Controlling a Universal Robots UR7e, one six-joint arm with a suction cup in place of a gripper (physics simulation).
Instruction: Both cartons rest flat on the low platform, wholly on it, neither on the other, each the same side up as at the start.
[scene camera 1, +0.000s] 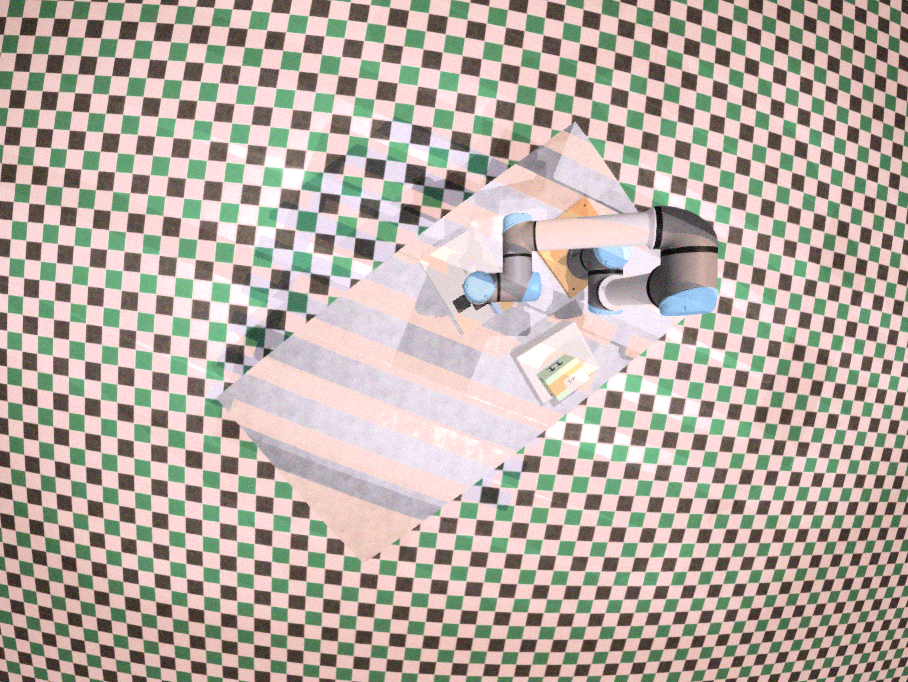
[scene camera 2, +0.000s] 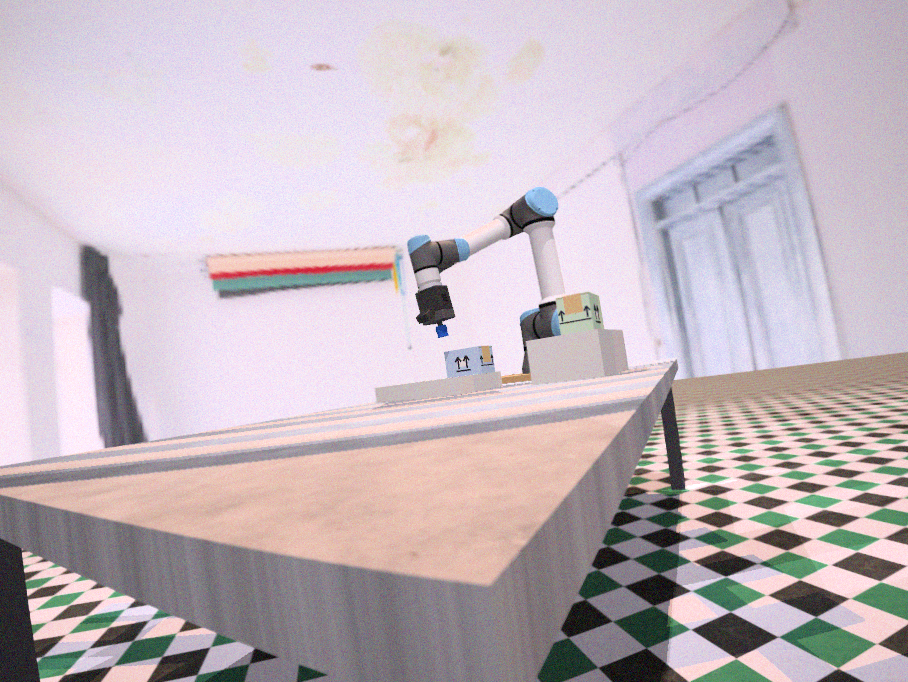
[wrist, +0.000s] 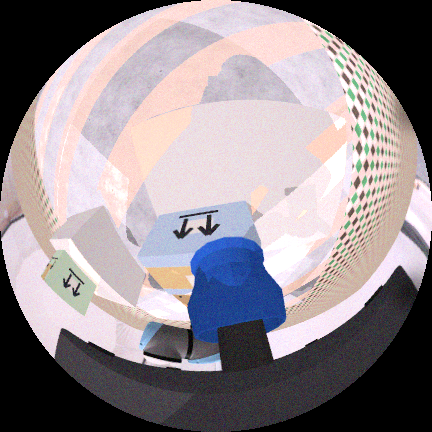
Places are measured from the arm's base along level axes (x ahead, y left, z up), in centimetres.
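Where they show: hand, its tool point: (scene camera 2: 443, 336) (wrist: 227, 267); arm's base, origin of its link: (scene camera 1: 584, 260).
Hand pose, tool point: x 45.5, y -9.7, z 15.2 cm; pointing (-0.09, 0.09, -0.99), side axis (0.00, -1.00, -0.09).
Observation:
Things, the pixels of their top centre, and the offset from my tool point. Level surfaces: height alone.
- pale blue carton, centre of its top: (wrist: 202, 277) (scene camera 2: 467, 348) (scene camera 1: 499, 292) dx -7.7, dy +3.1, dz -4.4 cm
- low grey platform, centre of its top: (wrist: 265, 190) (scene camera 2: 437, 379) (scene camera 1: 469, 280) dx -2.0, dy -5.9, dz -12.8 cm
- pale green carton, centre of its top: (scene camera 2: 577, 296) (wrist: 59, 296) (scene camera 1: 567, 379) dx -11.7, dy +39.3, dz +4.8 cm
- taller grey block, centre of its top: (scene camera 2: 576, 335) (wrist: 85, 276) (scene camera 1: 559, 362) dx -14.4, dy +36.2, dz -5.5 cm
- striped table, height of its surface: dz -17.5 cm
A pale blue carton (scene camera 2: 463, 361) (wrist: 167, 242) with an orange tape strip and arrows on its side stands flat on the low grey platform (scene camera 1: 469, 253) (scene camera 2: 422, 389) (wrist: 240, 145), near one edge. In scene camera 1 the wrist mostly hides it. A pale green carton (scene camera 1: 563, 375) (scene camera 2: 577, 314) (wrist: 70, 285) with arrows and orange tape stands upright on the taller grey block (scene camera 1: 561, 341) (scene camera 2: 563, 357) (wrist: 107, 250). My blue suction cup (scene camera 2: 441, 332) (wrist: 227, 252) is open and holds nothing. It hangs above the blue carton, with a gap between them in scene camera 2, and hides part of it in the wrist view.
The robot's base stands on an orange plate (scene camera 1: 559, 273) (scene camera 2: 516, 378) behind the low platform. The taller block stands beside the low platform, near the long edge of the striped table (scene camera 1: 381, 411) (scene camera 2: 330, 499). The arm's forearm (scene camera 1: 594, 231) (scene camera 2: 485, 234) reaches over the table.

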